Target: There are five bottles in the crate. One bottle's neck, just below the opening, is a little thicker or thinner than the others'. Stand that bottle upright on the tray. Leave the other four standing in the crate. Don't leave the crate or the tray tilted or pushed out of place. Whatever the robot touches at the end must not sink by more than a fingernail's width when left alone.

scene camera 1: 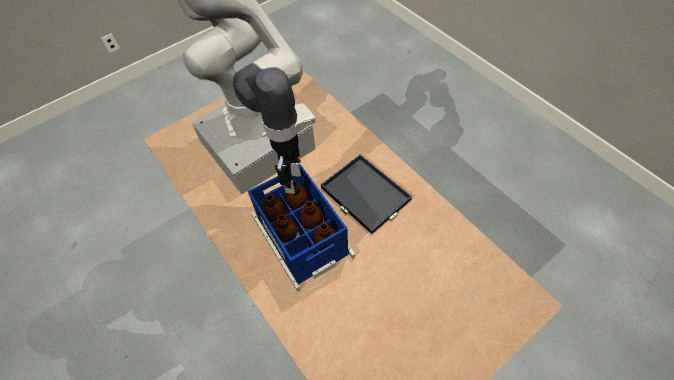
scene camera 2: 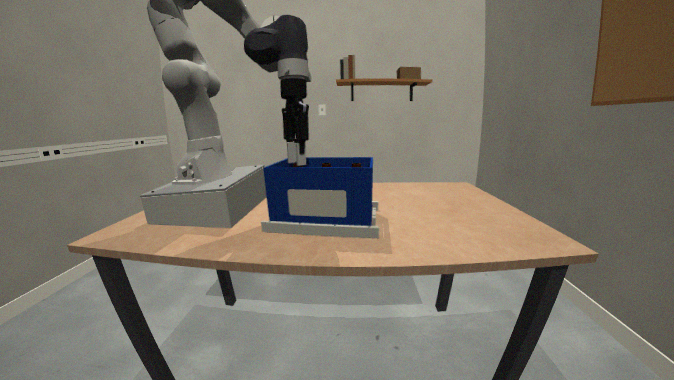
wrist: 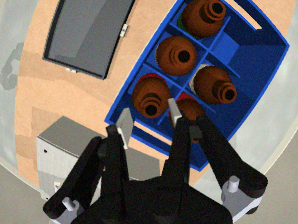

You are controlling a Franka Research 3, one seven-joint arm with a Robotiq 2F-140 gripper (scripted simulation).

Labels:
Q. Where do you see a blue crate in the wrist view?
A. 251, 57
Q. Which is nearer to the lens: the blue crate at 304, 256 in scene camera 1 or the tray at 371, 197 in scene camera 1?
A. The blue crate.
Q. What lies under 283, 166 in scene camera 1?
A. My gripper.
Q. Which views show my gripper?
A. Scene camera 1, scene camera 2 and the wrist view: all of them.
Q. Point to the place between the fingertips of my gripper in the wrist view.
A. At 150, 112

